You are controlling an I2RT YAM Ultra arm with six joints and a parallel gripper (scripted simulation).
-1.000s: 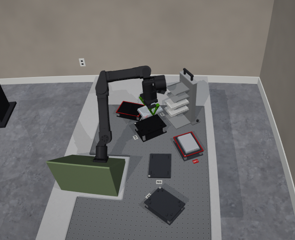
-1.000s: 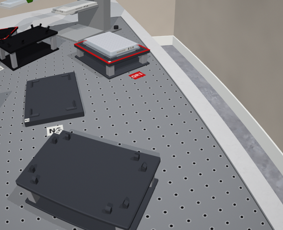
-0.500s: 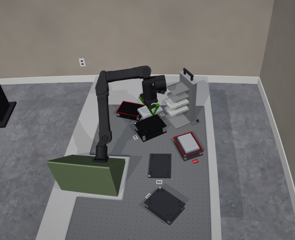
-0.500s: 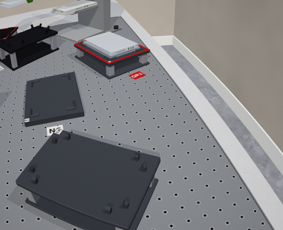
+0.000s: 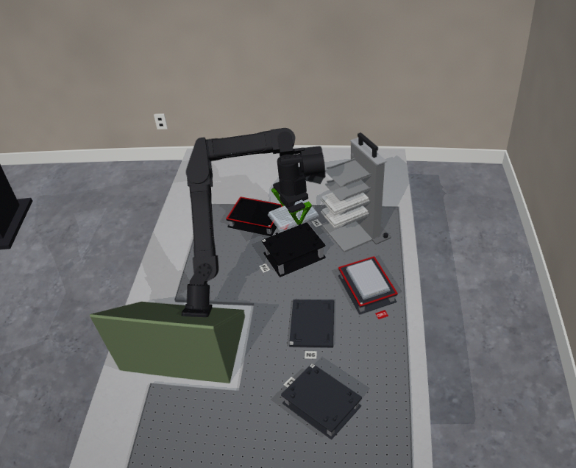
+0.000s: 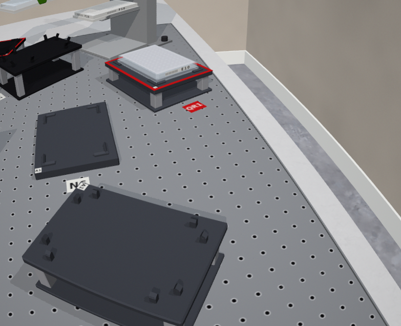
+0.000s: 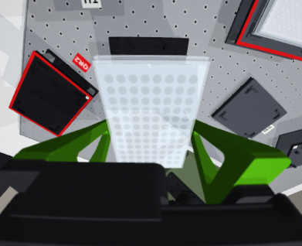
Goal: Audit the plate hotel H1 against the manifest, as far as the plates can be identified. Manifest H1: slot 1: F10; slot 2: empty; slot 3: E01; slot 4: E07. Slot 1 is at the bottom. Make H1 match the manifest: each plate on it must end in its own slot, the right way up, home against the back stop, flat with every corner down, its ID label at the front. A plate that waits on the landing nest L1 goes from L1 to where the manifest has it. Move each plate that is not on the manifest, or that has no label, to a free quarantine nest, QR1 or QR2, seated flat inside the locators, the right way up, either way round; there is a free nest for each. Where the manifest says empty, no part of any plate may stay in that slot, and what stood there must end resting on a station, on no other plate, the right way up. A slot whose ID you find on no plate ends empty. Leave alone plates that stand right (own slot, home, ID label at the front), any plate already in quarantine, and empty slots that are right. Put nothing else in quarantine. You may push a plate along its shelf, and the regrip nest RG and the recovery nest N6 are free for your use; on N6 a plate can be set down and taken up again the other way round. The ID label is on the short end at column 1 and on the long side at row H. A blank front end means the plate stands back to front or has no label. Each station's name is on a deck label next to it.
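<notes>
Right now the red-rimmed nest QR2 is 13 cm behind my hand, 18 cm to the left of it and 14 cm below it. Also, from my hand: plate hotel H1: 24 cm ahead, 11 cm to the left, 3 cm below; then H1 deck label: 8 cm ahead, 15 cm to the left, 18 cm below; then black regrip nest RG: 1 cm behind, 12 cm below.
</notes>
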